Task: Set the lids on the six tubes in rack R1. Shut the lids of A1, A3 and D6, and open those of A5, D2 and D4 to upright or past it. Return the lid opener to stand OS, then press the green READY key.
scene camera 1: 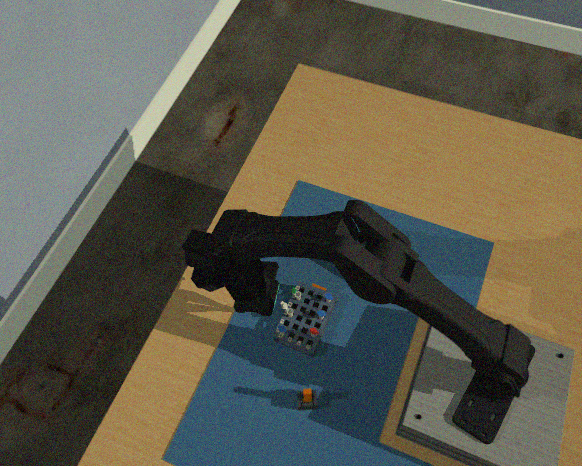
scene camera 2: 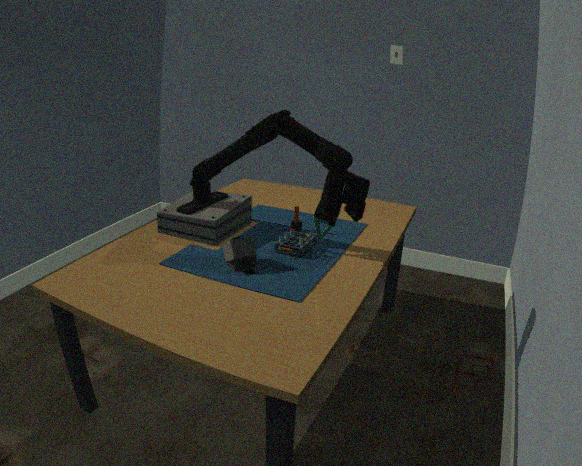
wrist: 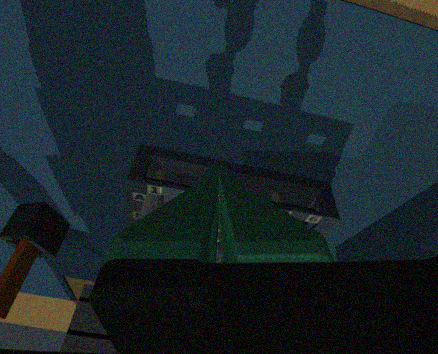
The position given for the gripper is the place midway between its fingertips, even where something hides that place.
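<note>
The gripper [scene camera 1: 269, 308], which you can also see in the wrist view [wrist: 218, 176], is shut and it's holding nothing. There's a blue mat [wrist: 338, 98] here too, plus a dark block [wrist: 38, 223].
</note>
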